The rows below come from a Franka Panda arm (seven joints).
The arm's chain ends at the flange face. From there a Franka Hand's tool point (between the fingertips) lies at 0.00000 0.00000 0.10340 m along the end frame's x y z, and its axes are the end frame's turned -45 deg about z.
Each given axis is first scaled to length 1.
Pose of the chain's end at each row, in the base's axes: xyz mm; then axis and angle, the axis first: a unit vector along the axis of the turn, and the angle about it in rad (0 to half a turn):
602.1, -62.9, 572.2, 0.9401, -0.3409, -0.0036, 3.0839
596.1, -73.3, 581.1, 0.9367, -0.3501, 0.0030, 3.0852
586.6, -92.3, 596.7, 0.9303, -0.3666, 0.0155, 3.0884
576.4, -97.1, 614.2, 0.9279, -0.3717, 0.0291, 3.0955
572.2, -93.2, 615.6, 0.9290, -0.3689, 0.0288, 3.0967
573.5, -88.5, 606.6, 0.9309, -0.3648, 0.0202, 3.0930
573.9, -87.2, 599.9, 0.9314, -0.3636, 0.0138, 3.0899
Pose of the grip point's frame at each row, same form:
599.4, -68.3, 469.0, 0.9989, 0.0448, -0.0144, 3.0910
594.6, -79.0, 477.9, 0.9994, 0.0350, -0.0080, 3.0872
587.6, -98.6, 493.5, 0.9998, 0.0173, 0.0041, 3.0806
580.2, -103.8, 511.1, 0.9998, 0.0117, 0.0181, 3.0767
576.0, -99.7, 512.5, 0.9997, 0.0147, 0.0180, 3.0781
575.6, -94.7, 503.4, 0.9998, 0.0192, 0.0094, 3.0812
574.6, -93.2, 496.7, 0.9998, 0.0205, 0.0029, 3.0833

